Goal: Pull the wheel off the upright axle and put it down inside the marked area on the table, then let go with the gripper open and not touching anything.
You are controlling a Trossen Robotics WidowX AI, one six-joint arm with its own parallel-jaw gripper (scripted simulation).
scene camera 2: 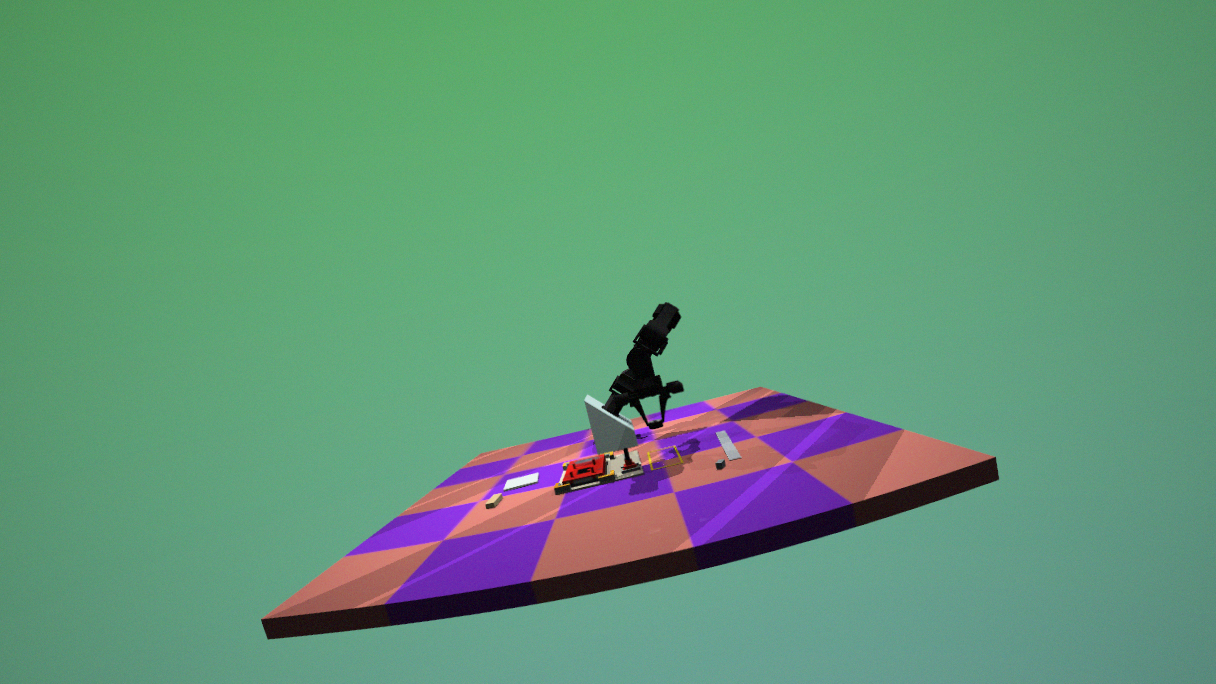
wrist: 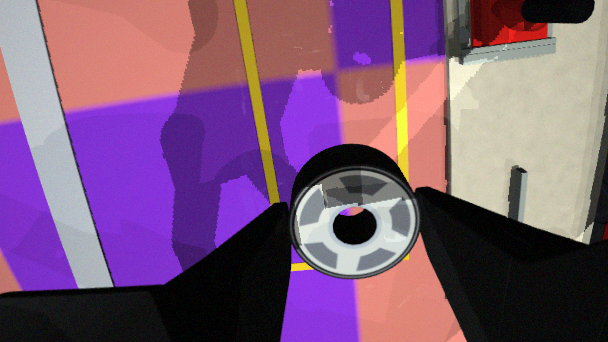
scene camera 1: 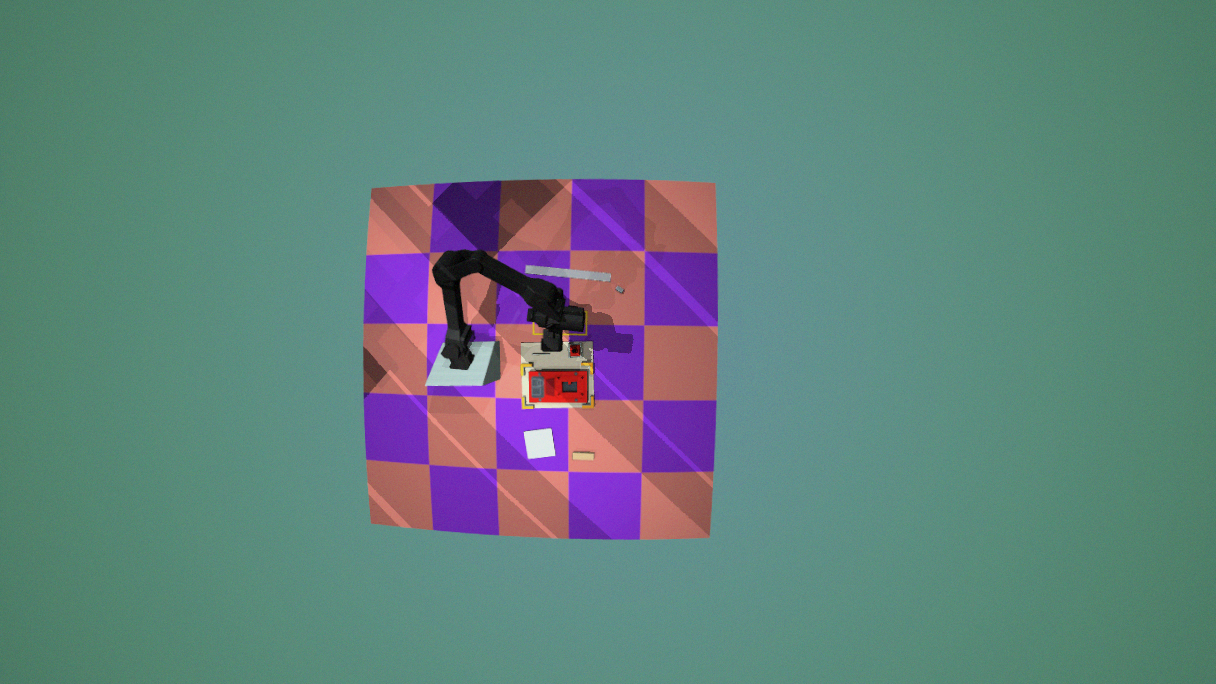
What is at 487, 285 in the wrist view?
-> My gripper.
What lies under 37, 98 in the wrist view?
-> A grey bar.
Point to a grey bar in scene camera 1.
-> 530, 269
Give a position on a red fixture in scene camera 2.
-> At 586, 470
